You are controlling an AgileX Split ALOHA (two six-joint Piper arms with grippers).
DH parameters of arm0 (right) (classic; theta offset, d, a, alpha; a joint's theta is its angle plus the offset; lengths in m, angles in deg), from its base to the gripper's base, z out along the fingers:
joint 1: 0 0.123 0 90
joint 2: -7.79 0 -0.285 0
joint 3: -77.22 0 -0.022 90
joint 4: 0 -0.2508 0 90
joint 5: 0 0 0.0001 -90
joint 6: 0 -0.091 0 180
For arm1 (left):
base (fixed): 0 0 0 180
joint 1: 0 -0.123 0 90
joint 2: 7.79 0 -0.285 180
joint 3: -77.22 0 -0.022 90
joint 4: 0 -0.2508 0 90
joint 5: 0 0 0.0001 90
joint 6: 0 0.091 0 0
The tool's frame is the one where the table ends.
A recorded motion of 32 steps. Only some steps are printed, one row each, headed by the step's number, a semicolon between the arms.
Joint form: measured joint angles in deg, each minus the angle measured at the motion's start. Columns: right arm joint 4, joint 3, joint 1, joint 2, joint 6, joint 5; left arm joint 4, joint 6, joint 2, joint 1, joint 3, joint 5.
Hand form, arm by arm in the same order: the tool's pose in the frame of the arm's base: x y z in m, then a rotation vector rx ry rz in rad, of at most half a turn. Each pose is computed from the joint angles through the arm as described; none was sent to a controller.
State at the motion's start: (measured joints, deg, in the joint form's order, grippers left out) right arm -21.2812 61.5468 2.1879 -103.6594 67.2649 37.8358; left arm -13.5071 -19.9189 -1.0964 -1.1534 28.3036 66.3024
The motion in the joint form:
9: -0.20 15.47 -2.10 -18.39 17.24 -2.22; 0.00 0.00 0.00 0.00 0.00 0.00
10: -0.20 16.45 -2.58 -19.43 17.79 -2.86; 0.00 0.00 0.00 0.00 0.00 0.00
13: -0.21 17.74 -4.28 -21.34 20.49 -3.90; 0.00 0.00 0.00 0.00 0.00 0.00
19: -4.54 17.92 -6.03 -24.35 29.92 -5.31; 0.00 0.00 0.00 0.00 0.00 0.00
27: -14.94 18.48 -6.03 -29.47 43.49 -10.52; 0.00 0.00 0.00 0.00 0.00 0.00
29: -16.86 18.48 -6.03 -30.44 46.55 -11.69; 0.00 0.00 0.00 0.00 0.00 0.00
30: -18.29 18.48 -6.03 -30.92 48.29 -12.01; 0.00 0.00 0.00 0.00 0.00 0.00
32: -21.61 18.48 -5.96 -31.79 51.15 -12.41; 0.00 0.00 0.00 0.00 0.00 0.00
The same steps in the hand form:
9: 0.4135 0.0201 0.1120 -1.5714 2.3027 0.0322; -0.0130 0.0192 0.2697 -0.4109 2.0641 0.0895
10: 0.4183 0.0163 0.1086 -1.5673 2.2980 0.0165; -0.0130 0.0192 0.2697 -0.4109 2.0641 0.0895
13: 0.4247 0.0031 0.1001 -1.5814 2.2852 -0.0140; -0.0130 0.0192 0.2697 -0.4109 2.0641 0.0895
19: 0.4269 -0.0073 0.0800 -1.6502 2.2247 -0.0023; -0.0130 0.0192 0.2697 -0.4109 2.0641 0.0895
27: 0.4346 -0.0044 0.0479 -1.6791 2.1283 -0.0168; -0.0130 0.0192 0.2697 -0.4109 2.0641 0.0895
29: 0.4354 -0.0044 0.0414 -1.6933 2.1073 -0.0292; -0.0130 0.0192 0.2697 -0.4109 2.0641 0.0895
30: 0.4356 -0.0039 0.0382 -1.6963 2.0976 -0.0276; -0.0130 0.0192 0.2697 -0.4109 2.0641 0.0895
32: 0.4361 -0.0020 0.0326 -1.6833 2.0891 -0.0147; -0.0130 0.0192 0.2697 -0.4109 2.0641 0.0895

